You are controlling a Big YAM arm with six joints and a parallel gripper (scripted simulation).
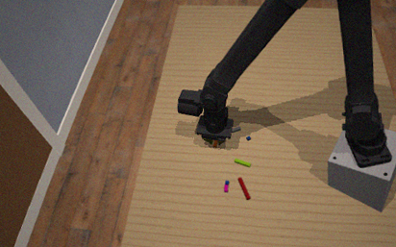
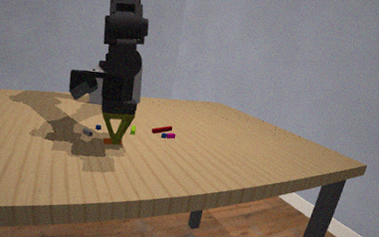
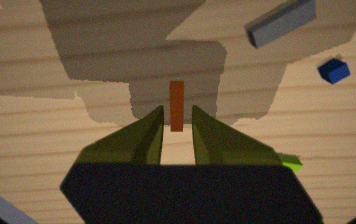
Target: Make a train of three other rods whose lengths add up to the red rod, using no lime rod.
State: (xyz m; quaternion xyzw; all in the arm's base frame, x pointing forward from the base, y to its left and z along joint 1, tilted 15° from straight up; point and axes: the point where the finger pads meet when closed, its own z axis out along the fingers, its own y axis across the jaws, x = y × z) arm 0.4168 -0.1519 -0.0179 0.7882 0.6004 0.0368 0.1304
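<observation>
My hand is 1 cm to the left of the orange rod and 1 cm above it. From my hand the other things lie so: magenta rod: 16 cm to the left, 1 cm below, 1 cm behind; lime rod: 8 cm to the left, 7 cm behind, 1 cm below; grey rod: 7 cm behind, 4 cm to the right, 1 cm below.
</observation>
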